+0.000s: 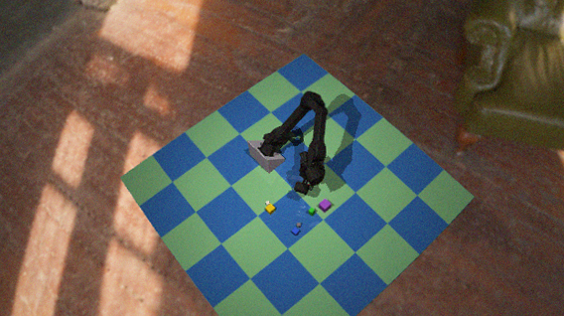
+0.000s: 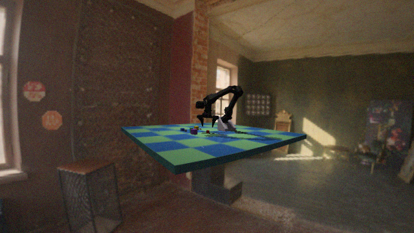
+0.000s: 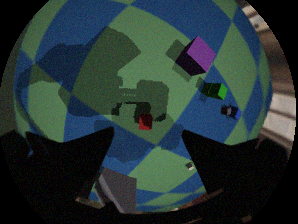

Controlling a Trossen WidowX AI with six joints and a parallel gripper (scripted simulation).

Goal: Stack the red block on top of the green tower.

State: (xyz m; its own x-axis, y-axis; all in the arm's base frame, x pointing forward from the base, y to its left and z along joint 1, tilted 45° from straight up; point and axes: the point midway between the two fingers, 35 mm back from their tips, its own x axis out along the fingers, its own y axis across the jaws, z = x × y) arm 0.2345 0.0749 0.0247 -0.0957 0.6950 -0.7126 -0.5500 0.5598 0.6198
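My gripper tip is 4 cm above the red block. From my gripper tip the other things lie so: purple block 13 cm ahead, 3 cm below, 1 cm to the left; blue block 18 cm to the right, 15 cm ahead, 4 cm below; yellow block 21 cm to the right, 4 cm below, 1 cm behind.
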